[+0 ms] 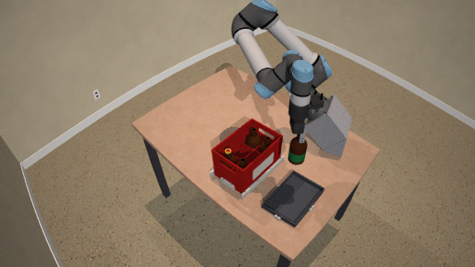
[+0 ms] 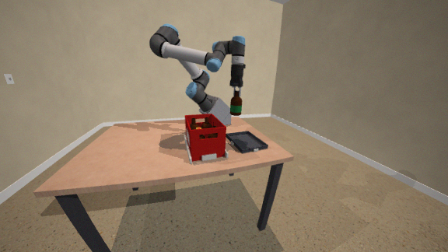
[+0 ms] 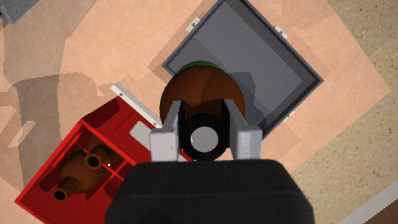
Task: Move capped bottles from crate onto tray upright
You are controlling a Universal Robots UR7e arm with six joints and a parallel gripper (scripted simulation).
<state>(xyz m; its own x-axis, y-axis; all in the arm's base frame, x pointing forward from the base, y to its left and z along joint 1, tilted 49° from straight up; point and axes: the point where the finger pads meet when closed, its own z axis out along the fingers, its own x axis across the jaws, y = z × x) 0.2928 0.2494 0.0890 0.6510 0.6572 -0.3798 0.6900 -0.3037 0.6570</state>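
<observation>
Now: hand 60 mm above the white-capped bottle. From my hand the other things lie so: dark tray (60 mm ahead, 60 mm to the left, 310 mm below); red crate (60 mm ahead, 230 mm to the right, 240 mm below).
</observation>
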